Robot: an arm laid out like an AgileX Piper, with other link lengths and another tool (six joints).
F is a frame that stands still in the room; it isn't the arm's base.
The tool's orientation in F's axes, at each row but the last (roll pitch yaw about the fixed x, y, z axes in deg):
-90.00 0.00 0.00
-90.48 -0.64 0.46
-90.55 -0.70 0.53
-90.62 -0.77 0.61
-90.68 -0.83 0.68
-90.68 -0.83 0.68
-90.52 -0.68 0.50
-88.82 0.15 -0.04
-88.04 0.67 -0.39
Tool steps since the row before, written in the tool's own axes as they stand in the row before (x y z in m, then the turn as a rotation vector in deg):
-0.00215 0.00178 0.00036 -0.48 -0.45 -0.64
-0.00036 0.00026 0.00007 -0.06 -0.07 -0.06
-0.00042 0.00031 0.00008 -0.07 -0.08 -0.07
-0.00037 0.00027 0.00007 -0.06 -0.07 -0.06
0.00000 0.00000 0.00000 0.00 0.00 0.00
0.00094 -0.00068 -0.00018 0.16 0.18 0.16
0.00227 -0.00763 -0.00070 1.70 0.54 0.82
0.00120 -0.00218 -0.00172 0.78 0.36 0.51
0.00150 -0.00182 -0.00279 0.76 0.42 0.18
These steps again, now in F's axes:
-0.00215 0.00036 -0.00178 -0.48 -0.64 0.45
-0.00036 0.00006 -0.00026 -0.06 -0.06 0.07
-0.00042 0.00007 -0.00032 -0.07 -0.07 0.08
-0.00037 0.00006 -0.00028 -0.06 -0.06 0.07
0.00000 0.00000 0.00000 0.00 0.00 0.00
0.00093 -0.00016 0.00070 0.16 0.16 -0.18
0.00218 -0.00061 0.00766 1.70 0.83 -0.53
0.00120 -0.00177 0.00214 0.78 0.52 -0.35
0.00150 -0.00286 0.00171 0.76 0.19 -0.42

